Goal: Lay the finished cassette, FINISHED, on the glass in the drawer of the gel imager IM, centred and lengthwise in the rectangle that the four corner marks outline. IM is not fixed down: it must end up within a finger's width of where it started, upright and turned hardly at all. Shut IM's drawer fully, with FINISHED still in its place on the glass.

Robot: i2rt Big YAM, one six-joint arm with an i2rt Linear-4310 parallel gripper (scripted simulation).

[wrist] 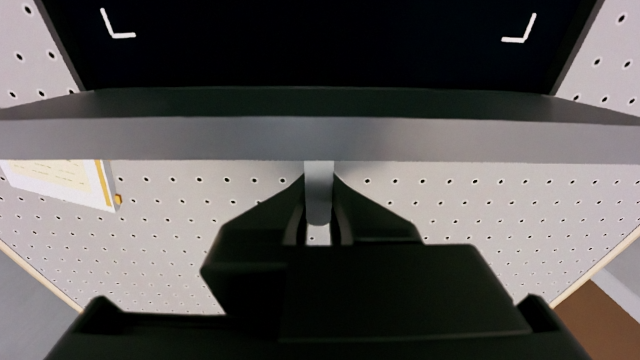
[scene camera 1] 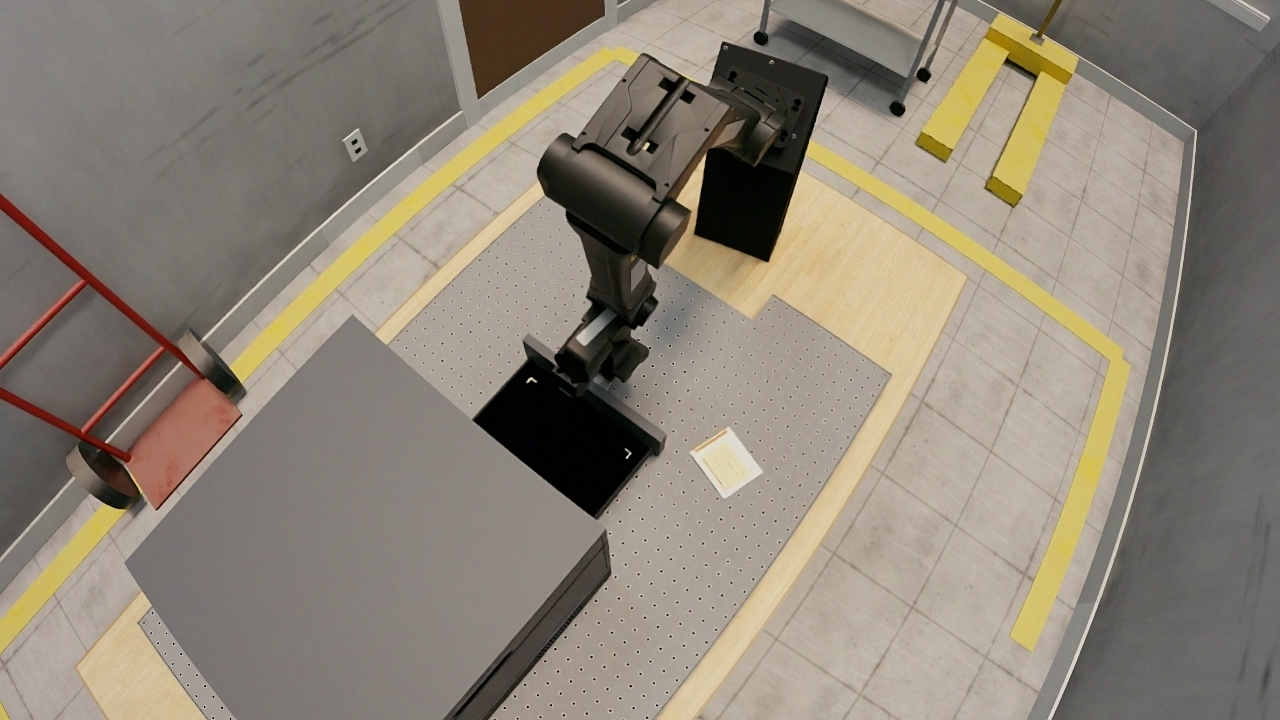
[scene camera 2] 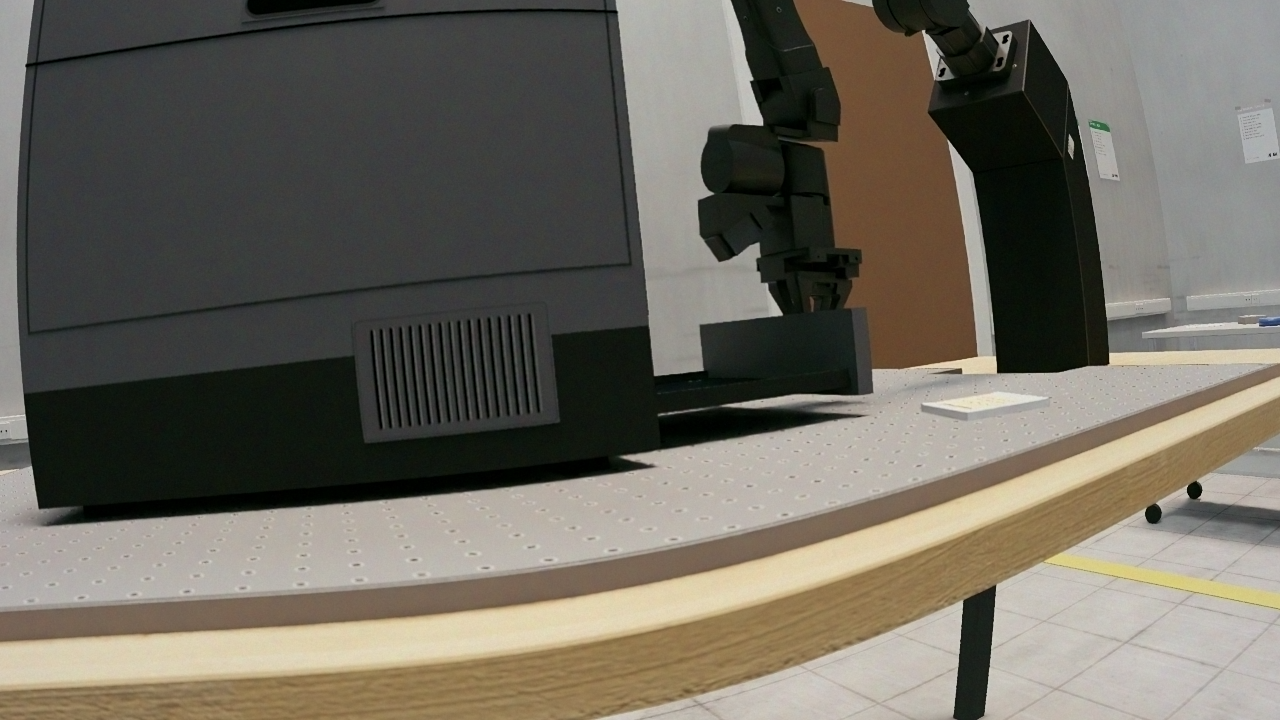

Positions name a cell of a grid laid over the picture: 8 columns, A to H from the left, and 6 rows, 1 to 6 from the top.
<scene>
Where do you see a finished cassette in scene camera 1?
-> E4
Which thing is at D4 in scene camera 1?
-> The gripper.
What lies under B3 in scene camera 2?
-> A gel imager IM.
</scene>
